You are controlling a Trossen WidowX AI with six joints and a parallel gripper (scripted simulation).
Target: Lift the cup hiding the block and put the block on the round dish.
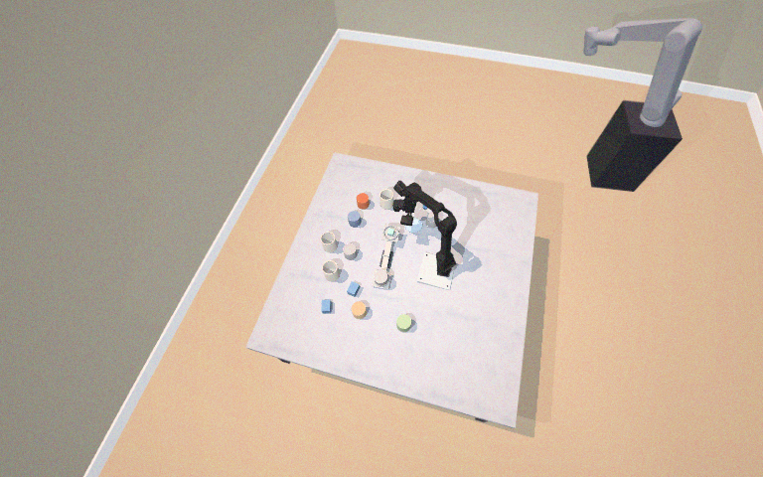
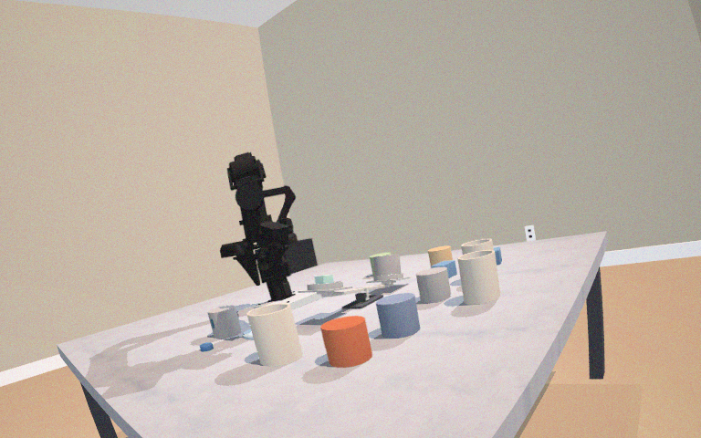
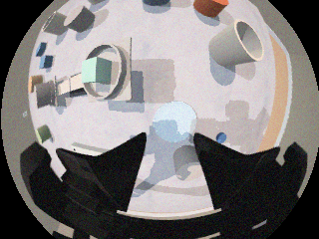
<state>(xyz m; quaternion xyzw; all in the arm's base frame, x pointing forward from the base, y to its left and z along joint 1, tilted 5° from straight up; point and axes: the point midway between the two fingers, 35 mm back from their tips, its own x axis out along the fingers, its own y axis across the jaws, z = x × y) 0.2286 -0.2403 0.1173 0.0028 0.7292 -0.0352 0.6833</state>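
Now: the teal block 80 mm ahead of my gripper tip, 90 mm to the left of it and 30 mm below it. The rest, counted from my gripper tip: small balance (90 mm ahead, 210 mm to the left, 70 mm below); then pale blue round dish (30 mm behind, 20 mm to the right, 110 mm below); then small blue disc (80 mm behind, 150 mm to the right, 110 mm below).
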